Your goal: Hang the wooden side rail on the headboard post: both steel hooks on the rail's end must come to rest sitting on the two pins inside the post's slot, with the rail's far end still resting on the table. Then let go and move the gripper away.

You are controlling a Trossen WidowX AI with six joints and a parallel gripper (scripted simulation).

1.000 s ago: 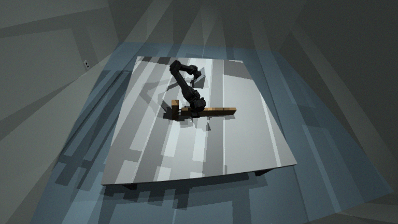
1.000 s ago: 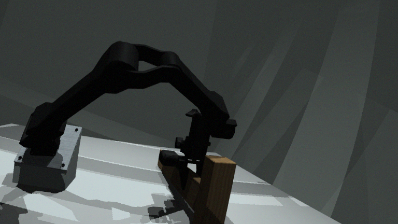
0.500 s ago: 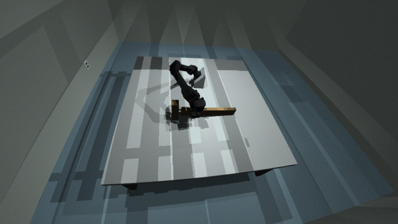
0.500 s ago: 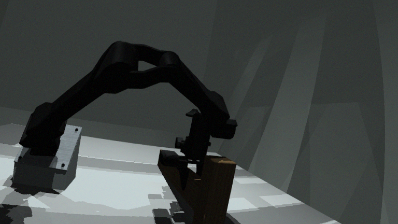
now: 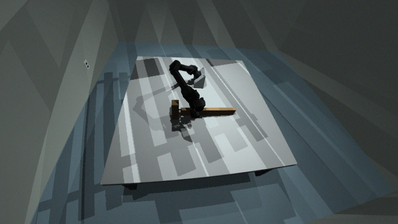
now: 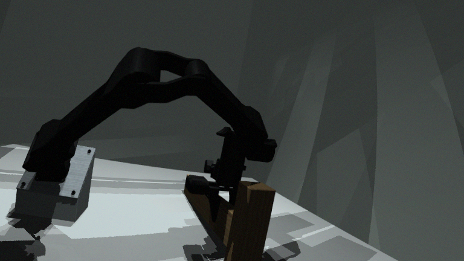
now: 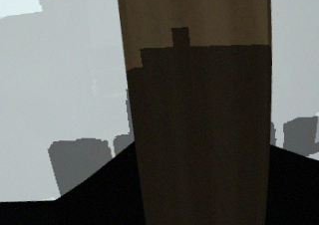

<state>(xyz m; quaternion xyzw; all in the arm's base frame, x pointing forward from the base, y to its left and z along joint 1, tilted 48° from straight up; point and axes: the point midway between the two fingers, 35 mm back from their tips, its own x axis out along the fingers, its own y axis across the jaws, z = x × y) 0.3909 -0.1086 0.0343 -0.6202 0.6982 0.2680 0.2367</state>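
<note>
The wooden post is 13 cm to the right of my gripper tip and 4 cm above it.
</note>
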